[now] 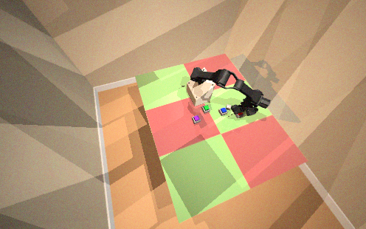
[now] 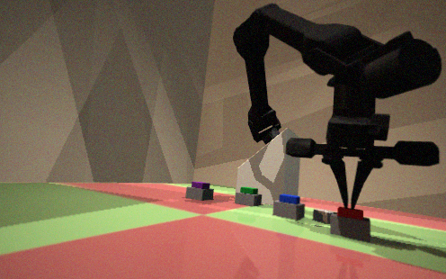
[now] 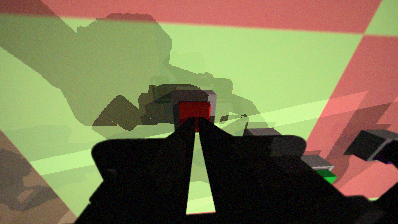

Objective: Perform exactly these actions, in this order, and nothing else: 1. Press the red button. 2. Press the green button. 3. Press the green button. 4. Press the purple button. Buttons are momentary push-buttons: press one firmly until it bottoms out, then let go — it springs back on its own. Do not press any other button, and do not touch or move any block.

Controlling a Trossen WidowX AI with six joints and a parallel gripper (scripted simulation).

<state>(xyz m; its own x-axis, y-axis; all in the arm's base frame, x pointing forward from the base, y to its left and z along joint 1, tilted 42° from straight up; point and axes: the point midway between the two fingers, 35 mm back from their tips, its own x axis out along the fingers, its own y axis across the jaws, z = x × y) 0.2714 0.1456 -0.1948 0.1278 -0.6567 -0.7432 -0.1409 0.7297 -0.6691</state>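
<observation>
My gripper tip is now 40 mm past the blue button and 110 mm to the left of it.
</observation>
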